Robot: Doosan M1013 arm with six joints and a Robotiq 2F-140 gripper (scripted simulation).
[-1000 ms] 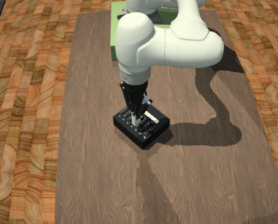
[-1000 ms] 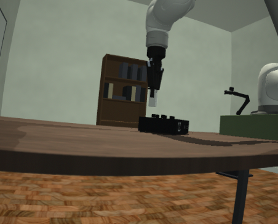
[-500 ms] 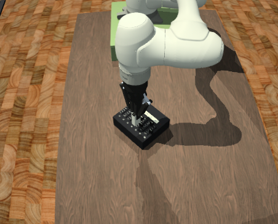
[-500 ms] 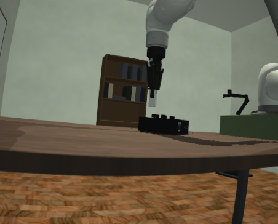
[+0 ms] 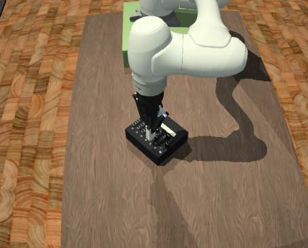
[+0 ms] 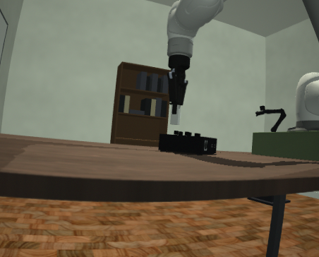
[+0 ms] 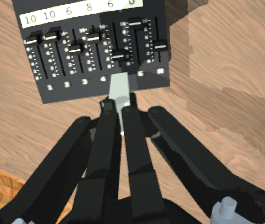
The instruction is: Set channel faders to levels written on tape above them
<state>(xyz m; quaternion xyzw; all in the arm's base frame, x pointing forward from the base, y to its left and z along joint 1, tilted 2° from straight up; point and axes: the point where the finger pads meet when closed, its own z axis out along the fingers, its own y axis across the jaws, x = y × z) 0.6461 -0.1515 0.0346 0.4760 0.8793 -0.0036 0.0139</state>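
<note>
My hand is 60 mm above the master fader, 50 mm to the right of it and 20 mm short of it.
</note>
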